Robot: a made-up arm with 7 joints.
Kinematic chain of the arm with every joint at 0, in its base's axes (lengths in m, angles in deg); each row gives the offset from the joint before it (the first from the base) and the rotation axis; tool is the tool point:
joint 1: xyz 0 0 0 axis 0 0.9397 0.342
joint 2: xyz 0 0 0 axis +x
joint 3: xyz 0 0 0 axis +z
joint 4: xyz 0.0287 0 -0.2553 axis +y
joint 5: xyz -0.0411 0 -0.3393 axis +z
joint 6: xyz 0 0 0 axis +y
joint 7: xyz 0 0 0 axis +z
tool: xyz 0 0 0
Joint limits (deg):
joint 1: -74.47..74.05
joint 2: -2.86..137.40
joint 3: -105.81..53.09
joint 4: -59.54..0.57
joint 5: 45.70..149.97
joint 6: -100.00..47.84
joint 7: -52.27..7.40
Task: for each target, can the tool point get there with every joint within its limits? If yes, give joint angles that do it. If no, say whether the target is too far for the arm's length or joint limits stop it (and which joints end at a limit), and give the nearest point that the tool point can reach.
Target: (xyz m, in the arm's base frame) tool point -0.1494 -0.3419 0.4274
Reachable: no: joint limits stop it (at a limit: joint 2, joint 3, joint 4) | nearest point -0.1281 0.1301 0.5206 | short by 0.482 m
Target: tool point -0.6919 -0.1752 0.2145
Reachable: no: too far | nearest point -0.5409 -0.0542 -0.0937 | short by 0.364 m
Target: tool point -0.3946 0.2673 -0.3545
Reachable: yes | joints 51.14 45.11 -56.58 -27.83 73.24 18.56 2.86
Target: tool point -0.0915 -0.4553 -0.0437
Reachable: no: joint limits stop it (at a limit: joint 1, joint 2, joint 3, joint 4) | nearest point -0.3245 -0.4165 -0.1597 | short by 0.263 m
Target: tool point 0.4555 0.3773 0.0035
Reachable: yes | joints -53.63 60.53 -5.56 -31.27 135.07 18.46 -46.49
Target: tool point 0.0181 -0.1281 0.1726
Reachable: no: joint limits stop it (at a limit: joint 2, joint 3, joint 4) | nearest point 0.0405 0.1245 0.5359 | short by 0.443 m
